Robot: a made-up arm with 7 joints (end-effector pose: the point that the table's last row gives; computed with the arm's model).
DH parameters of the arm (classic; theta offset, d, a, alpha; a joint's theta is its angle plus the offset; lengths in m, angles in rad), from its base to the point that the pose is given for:
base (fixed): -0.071 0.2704 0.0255 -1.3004
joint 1: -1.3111 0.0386 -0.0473 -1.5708
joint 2: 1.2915 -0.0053 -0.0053 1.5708
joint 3: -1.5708 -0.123 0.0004 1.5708
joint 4: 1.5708 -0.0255 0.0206 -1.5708
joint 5: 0 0.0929 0.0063 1.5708
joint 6: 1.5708 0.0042 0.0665 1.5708
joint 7: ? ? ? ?
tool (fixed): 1.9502 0.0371 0 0
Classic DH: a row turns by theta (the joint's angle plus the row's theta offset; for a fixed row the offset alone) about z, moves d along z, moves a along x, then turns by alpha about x.
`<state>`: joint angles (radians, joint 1 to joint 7).
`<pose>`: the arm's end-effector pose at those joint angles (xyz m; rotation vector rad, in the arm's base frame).
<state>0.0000 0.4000 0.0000 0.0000 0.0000 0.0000 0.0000</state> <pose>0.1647 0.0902 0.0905 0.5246 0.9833 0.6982</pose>
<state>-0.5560 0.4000 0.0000 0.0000 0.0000 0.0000 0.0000</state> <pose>0.2485 0.0574 0.1870 0.3455 0.4513 0.6388</pose>
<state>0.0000 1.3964 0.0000 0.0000 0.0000 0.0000 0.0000</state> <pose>0.1853 0.1592 0.1711 1.4588 0.5110 0.9264</pose>
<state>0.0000 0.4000 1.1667 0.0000 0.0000 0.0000 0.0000</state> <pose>0.0797 0.2509 0.1824 0.0202 0.6828 1.8074</pose>
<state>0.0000 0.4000 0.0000 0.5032 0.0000 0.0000 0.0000</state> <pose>0.1265 0.1254 0.0142 0.6576 1.4664 0.7885</pose>
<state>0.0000 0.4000 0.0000 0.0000 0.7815 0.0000 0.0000</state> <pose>0.1685 0.0862 0.1054 1.2622 0.6299 0.8873</pose>
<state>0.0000 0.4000 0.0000 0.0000 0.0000 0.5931 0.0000</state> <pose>0.1292 0.1091 0.0533 0.6804 1.5536 0.8023</pose>
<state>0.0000 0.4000 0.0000 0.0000 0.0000 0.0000 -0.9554</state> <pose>0.1624 0.0655 0.0803 0.8195 1.0405 -0.2769</pose>
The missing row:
joint 7: -1.3351 -0.041 -0.0073 -0.8641
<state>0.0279 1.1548 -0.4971 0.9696 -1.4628 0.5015 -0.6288</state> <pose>0.0061 0.2340 0.0232 -0.2576 2.2811 0.5513</pose>
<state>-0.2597 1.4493 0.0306 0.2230 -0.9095 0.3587 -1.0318</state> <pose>0.2045 0.1850 0.1606 0.7836 1.2554 -0.0678</pose>
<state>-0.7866 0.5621 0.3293 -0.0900 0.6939 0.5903 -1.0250</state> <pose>0.2446 0.1327 0.2405 0.9894 0.8963 0.7200</pose>
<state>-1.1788 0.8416 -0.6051 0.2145 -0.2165 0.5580 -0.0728</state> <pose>0.3055 0.0563 0.2123 0.9782 0.6298 0.7266</pose>
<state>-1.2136 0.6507 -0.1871 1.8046 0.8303 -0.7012 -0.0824</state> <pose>0.3302 0.1274 0.1074 1.4568 0.7593 0.5697</pose>
